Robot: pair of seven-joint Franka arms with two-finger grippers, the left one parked.
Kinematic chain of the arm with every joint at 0, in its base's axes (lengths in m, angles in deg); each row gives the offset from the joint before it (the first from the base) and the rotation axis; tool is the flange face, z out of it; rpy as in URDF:
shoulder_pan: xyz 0 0 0.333 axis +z
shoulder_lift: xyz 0 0 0 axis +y
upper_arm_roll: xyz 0 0 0.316 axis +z
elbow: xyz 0.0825 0 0 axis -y
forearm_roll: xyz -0.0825 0 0.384 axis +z
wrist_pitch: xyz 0 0 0 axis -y
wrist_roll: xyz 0.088 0 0 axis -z
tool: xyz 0 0 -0.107 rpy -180 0 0
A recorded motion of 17 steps. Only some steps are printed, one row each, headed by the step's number.
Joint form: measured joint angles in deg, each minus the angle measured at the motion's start. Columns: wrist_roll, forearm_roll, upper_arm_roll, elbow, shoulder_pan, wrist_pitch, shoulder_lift.
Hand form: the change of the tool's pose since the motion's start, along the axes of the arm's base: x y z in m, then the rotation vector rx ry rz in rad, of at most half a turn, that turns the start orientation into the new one. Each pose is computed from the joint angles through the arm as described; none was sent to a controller.
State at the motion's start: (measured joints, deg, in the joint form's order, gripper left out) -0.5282 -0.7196 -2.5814 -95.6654 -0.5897 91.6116 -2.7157
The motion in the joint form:
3: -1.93 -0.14 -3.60 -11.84 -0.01 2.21 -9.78
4: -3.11 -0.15 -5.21 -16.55 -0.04 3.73 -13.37
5: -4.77 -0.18 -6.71 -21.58 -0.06 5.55 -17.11
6: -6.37 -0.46 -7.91 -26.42 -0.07 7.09 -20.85
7: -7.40 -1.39 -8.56 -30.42 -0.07 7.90 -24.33
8: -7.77 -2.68 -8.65 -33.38 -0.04 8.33 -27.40
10: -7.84 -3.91 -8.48 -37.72 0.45 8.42 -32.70
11: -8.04 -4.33 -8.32 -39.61 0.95 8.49 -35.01
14: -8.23 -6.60 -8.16 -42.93 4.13 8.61 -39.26
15: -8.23 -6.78 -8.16 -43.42 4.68 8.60 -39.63
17: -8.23 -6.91 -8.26 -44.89 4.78 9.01 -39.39
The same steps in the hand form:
3: -0.0559 -0.0323 -0.0076 0.0193 -0.0031 -0.0262
4: -0.0765 -0.0456 -0.0152 0.0331 -0.0108 -0.0312
5: -0.0978 -0.0567 -0.0254 0.0489 -0.0214 -0.0242
6: -0.1190 -0.0642 -0.0359 0.0612 -0.0302 -0.0110
7: -0.1385 -0.0674 -0.0436 0.0598 -0.0342 0.0043
8: -0.1544 -0.0669 -0.0467 0.0462 -0.0407 0.0184
10: -0.1800 -0.0593 -0.0483 0.0359 -0.0567 0.0425
11: -0.1903 -0.0536 -0.0496 0.0322 -0.0645 0.0619
14: -0.2063 -0.0338 -0.0520 0.0018 -0.0777 0.1363
15: -0.2077 -0.0304 -0.0540 0.0003 -0.0752 0.1474
17: -0.2078 -0.0290 -0.0672 0.0021 -0.0526 0.1514

